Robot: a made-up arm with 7 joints.
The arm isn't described. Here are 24 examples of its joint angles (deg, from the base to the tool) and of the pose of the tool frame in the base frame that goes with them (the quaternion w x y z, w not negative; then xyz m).
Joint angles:
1: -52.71 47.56 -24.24 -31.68 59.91 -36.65 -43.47
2: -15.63 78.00 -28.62 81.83 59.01 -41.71 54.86
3: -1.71 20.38 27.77 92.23 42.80 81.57 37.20
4: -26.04 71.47 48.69 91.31 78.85 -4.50 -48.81
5: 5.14 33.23 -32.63 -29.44 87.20 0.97 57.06
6: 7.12 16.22 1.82 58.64 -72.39 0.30 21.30
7: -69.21 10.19 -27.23 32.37 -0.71 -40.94 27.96
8: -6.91 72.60 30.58 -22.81 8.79 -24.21 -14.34
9: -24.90 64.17 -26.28 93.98 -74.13 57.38 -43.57
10: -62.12 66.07 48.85 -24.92 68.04 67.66 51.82
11: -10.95 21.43 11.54 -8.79 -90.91 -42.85 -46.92
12: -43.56 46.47 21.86 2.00 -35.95 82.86 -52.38
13: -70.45 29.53 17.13 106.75 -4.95 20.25 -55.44
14: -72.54 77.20 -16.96 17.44 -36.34 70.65 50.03
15: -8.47 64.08 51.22 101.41 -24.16 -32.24 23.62
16: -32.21 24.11 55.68 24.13 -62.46 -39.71 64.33
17: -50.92 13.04 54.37 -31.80 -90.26 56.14 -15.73
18: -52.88 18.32 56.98 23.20 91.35 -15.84 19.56
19: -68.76 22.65 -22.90 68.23 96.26 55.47 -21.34
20: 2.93 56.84 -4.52 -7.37 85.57 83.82 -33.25
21: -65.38 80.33 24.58 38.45 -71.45 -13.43 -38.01
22: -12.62 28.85 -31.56 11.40 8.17 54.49 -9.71
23: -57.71 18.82 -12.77 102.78 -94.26 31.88 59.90
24: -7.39 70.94 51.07 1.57 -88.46 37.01 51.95
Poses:
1: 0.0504 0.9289 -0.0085 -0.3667 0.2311 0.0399 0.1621
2: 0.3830 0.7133 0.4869 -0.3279 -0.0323 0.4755 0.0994
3: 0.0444 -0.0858 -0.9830 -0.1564 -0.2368 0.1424 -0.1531
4: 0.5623 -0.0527 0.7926 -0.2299 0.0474 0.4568 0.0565
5: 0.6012 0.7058 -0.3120 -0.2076 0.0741 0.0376 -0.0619
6: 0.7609 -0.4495 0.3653 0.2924 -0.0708 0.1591 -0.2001
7: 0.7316 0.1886 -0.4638 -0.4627 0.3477 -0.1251 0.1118
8: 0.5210 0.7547 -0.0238 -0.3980 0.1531 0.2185 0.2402
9: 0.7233 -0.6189 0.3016 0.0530 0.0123 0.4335 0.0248
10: 0.3691 0.1203 -0.2142 0.8963 0.0959 0.3302 0.3949
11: 0.6347 -0.1073 -0.6497 -0.4044 0.1383 0.1896 0.0239
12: 0.6595 -0.3121 0.2089 -0.6512 0.2891 0.2391 0.1368
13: 0.6515 -0.4714 0.2846 -0.5219 0.3353 0.1616 -0.0667
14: 0.9084 0.2198 0.2469 0.2558 0.3205 0.2779 0.2832
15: 0.8387 0.0766 0.1518 0.5174 -0.0255 0.4397 0.0285
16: 0.5479 -0.3901 -0.4684 0.5729 0.1684 0.3026 0.0618
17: 0.4908 -0.1969 -0.4523 -0.7182 0.2008 0.1253 0.1998
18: 0.7890 0.5803 0.1650 0.1166 0.3466 0.2047 0.0209
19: 0.4509 0.6070 0.6493 0.0815 0.4092 0.1482 0.0285
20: 0.5371 0.4786 0.6574 0.2240 0.1102 0.3053 0.0838
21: 0.7121 0.2488 -0.5382 -0.3760 0.1646 0.3815 0.3958
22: 0.6050 0.1012 0.6685 -0.4205 0.1091 0.1010 -0.1519
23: 0.6053 -0.4714 0.5496 0.3307 0.3172 0.1142 -0.1404
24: 0.9777 -0.1813 -0.0629 0.0853 0.1597 0.3077 0.2953
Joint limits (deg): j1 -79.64..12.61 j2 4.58..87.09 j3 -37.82..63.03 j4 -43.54..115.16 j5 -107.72..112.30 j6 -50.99..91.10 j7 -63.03..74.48
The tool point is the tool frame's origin. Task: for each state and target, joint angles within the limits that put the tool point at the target. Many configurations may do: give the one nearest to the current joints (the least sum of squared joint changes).
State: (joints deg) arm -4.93 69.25 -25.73 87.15 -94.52 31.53 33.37
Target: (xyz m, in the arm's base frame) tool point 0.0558 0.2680 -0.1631
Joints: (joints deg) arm -14.60 38.88 -28.30 72.51 -94.22 36.31 33.55
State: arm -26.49 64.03 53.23 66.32 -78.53 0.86 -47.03
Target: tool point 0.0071 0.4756 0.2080
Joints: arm -5.63 70.78 63.03 55.73 -79.26 -12.30 -44.33
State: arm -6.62 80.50 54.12 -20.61 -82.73 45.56 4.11
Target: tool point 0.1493 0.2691 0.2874
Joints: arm -3.83 74.37 48.65 -11.50 -79.83 47.10 3.89
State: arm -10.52 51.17 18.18 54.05 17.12 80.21 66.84
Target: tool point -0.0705 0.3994 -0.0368
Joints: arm -2.48 55.68 17.92 53.89 7.04 91.10 58.68
